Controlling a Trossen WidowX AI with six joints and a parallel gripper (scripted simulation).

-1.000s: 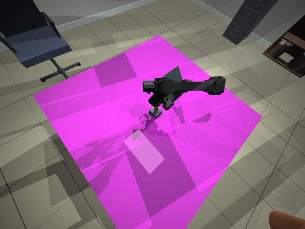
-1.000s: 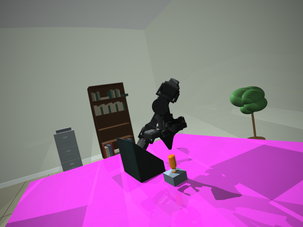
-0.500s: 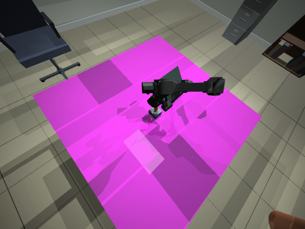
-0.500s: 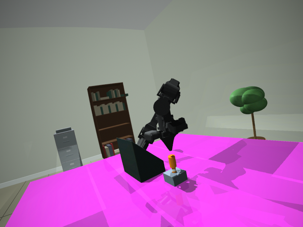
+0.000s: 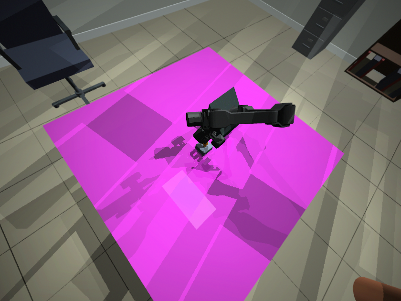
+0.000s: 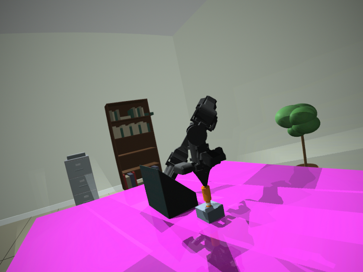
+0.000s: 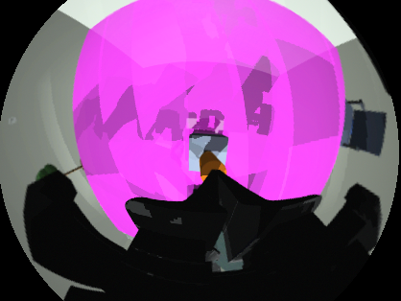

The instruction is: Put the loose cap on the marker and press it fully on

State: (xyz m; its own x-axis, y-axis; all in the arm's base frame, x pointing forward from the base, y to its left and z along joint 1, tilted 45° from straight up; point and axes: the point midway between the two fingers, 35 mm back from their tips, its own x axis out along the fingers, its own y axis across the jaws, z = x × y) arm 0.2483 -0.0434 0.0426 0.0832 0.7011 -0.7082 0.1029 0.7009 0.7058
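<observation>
Right now my gripper tip is 30 mm above the orange cap. Round my gripper tip: grey holder block (100 mm below, 10 mm behind).
</observation>
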